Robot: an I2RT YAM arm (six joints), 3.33 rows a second.
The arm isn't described. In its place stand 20 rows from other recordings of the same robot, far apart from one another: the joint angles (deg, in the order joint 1, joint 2, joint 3, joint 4, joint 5, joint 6), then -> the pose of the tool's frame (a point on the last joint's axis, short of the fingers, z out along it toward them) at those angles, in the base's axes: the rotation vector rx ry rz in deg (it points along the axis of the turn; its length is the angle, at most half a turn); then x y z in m.
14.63, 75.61, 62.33, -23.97, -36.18, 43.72 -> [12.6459, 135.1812, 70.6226, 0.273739, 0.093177, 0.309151]
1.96, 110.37, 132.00, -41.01, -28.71, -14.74 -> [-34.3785, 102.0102, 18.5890, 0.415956, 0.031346, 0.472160]
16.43, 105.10, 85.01, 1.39, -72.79, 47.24 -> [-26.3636, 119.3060, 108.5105, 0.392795, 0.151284, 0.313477]
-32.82, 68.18, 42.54, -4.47, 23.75, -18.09 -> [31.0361, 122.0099, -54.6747, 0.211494, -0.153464, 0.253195]
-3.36, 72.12, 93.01, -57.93, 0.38, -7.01 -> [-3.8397, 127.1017, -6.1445, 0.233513, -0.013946, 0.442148]
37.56, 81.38, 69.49, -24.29, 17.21, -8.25 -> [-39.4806, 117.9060, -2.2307, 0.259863, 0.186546, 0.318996]
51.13, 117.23, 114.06, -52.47, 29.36, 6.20 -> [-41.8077, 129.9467, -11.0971, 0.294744, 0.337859, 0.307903]
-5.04, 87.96, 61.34, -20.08, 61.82, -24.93 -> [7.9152, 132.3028, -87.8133, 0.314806, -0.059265, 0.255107]
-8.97, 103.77, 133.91, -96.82, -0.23, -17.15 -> [-11.2686, 156.6781, -7.0179, 0.304230, -0.047877, 0.444173]
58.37, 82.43, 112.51, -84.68, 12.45, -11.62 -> [-77.7855, 119.7732, 3.7815, 0.127236, 0.191943, 0.461260]
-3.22, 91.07, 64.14, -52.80, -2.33, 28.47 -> [46.2141, 163.9691, 6.7266, 0.289695, -0.014848, 0.212174]
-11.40, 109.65, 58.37, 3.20, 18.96, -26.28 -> [-9.3276, 141.1769, -39.7804, 0.370974, -0.086601, 0.128393]
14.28, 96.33, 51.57, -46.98, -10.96, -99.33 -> [-144.8899, 95.0970, 14.0326, 0.252248, 0.071188, 0.137082]
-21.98, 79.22, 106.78, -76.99, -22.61, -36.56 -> [-26.8572, 131.8204, -0.8488, 0.217998, -0.073229, 0.458215]
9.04, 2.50, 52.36, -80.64, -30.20, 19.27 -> [-7.7093, 122.4361, 48.5780, -0.043963, 0.011139, 0.297377]
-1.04, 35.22, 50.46, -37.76, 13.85, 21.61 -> [30.7552, 107.5188, -0.0278, 0.125049, -0.010793, 0.346465]
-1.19, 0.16, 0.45, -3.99, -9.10, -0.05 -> [-6.0421, 93.5268, 6.4892, 0.109710, 0.003353, 0.168434]
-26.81, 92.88, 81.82, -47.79, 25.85, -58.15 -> [-34.2099, 160.8073, -58.6537, 0.296518, -0.167239, 0.298305]
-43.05, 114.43, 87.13, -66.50, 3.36, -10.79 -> [-48.4770, -168.2363, 1.9491, 0.266878, -0.252159, 0.185515]
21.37, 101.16, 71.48, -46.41, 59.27, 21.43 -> [9.2814, 132.7375, -64.4007, 0.323887, 0.093874, 0.213837]
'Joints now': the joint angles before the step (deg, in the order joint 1, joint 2, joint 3, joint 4, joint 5, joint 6). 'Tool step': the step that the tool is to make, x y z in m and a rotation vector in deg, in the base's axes. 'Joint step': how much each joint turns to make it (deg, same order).
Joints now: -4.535, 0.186, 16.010, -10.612, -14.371, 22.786
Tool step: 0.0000, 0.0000, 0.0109, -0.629, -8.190, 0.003
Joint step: 0.000, 0.022, -1.158, 9.400, 0.001, 0.021
